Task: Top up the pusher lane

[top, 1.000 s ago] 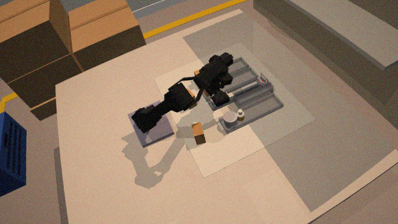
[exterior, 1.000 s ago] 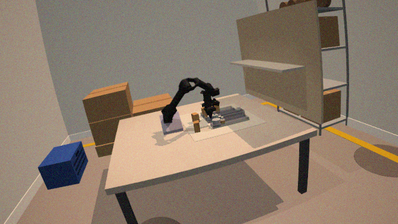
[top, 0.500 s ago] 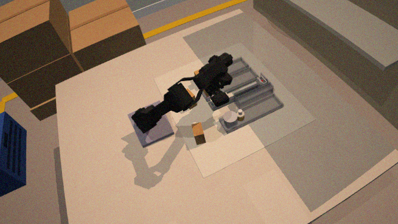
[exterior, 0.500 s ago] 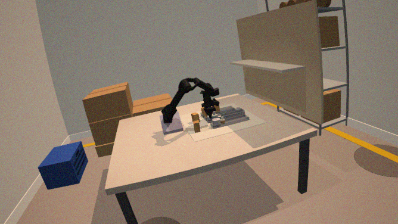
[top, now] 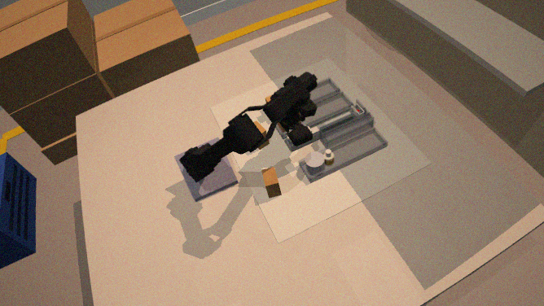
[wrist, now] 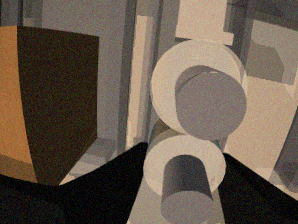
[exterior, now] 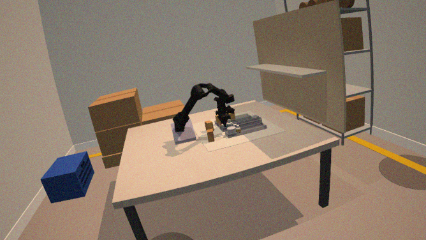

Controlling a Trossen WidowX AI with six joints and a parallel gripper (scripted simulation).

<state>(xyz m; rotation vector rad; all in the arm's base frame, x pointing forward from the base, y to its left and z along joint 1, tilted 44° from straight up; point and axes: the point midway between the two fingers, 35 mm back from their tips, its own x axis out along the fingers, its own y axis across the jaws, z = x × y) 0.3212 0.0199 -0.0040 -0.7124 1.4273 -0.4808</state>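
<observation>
Now: gripper tip 12 cm to the left of the wide grey round jar, 3 cm short of it and 1 cm above it. Round my gripper tip: pale pusher plate 15 cm ahead, 2 cm above, 1 cm to the right; grey lane rack 15 cm ahead, 2 cm below, 1 cm to the right; small jar 12 cm to the right, 8 cm ahead.
</observation>
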